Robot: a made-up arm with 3 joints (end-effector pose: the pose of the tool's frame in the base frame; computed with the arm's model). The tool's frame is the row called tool. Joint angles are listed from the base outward.
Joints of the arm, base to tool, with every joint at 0 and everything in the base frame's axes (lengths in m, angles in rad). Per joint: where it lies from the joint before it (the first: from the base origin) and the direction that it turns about. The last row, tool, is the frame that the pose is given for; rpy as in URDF.
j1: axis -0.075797 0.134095 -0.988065 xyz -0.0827 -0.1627 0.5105
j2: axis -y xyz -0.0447 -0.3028 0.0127
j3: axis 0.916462 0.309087 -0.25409 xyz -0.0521 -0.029 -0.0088
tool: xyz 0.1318 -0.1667 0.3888 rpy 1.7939 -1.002 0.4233
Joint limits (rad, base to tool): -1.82..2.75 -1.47..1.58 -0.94..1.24
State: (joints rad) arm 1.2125 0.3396 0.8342
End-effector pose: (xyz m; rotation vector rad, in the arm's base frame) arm -0.7335 -0.4300 0.7701 1.2591 -1.8585 0.4738
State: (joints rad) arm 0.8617 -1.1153 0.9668
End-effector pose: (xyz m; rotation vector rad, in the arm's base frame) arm -0.6220 -0.6860 0.5556 1.8609 -1.5033 -1.2527
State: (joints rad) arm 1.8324 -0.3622 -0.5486
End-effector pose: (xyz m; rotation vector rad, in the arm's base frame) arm -0.2787 -0.2530 0.9640 1.0721 -0.8110 -0.4958
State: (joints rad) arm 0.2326 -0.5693 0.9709
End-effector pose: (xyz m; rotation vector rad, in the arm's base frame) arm -0.2069 -0.9050 0.5430 2.3554 -1.0705 -0.2652
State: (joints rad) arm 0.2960 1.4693 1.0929
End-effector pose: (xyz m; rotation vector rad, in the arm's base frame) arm -0.3369 -0.8769 0.6086 -1.5824 1.3516 -2.2486
